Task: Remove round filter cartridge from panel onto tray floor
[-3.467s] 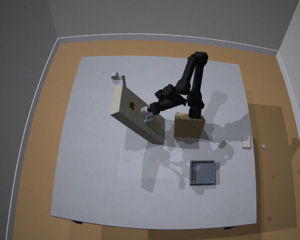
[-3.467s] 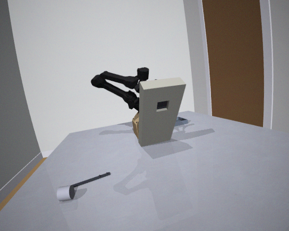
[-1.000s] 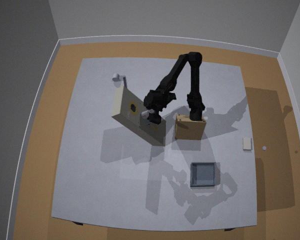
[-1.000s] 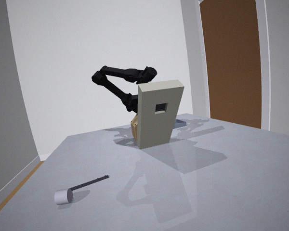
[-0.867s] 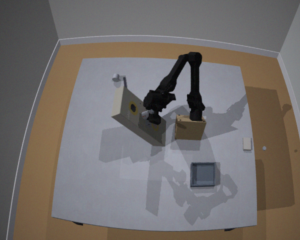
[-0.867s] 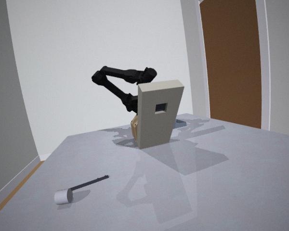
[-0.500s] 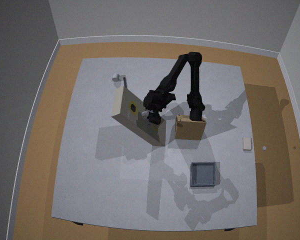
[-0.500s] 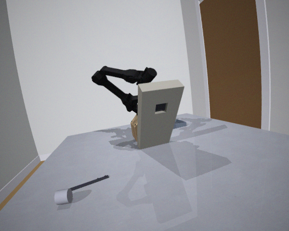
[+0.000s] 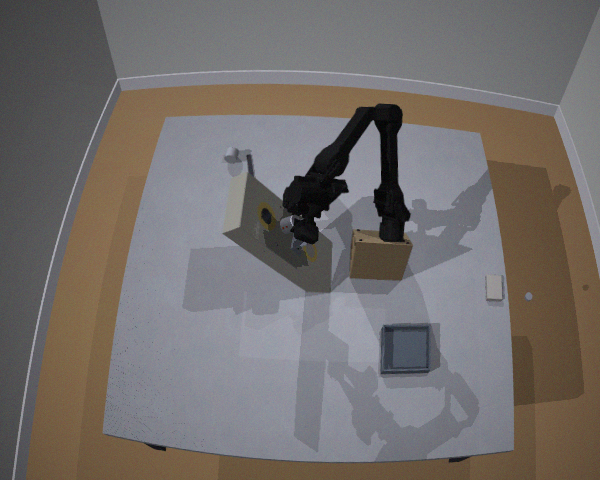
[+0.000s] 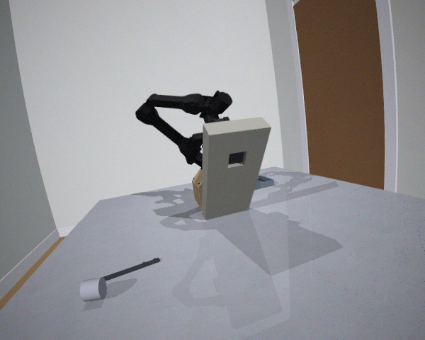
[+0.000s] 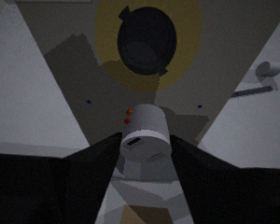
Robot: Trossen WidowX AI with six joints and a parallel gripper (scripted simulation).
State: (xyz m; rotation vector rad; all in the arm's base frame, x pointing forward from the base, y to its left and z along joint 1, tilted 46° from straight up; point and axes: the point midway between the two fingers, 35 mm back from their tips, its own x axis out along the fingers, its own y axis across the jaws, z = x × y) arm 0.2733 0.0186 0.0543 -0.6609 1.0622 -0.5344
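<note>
My gripper tip is 40 mm short of the service panel and 40 mm above it. From my gripper tip the other things lie so: dark tray: 330 mm behind, 310 mm to the left, 220 mm below; then beige block: 670 mm behind, 130 mm to the left, 220 mm below; then round filter cartridge: right at my gripper tip.
</note>
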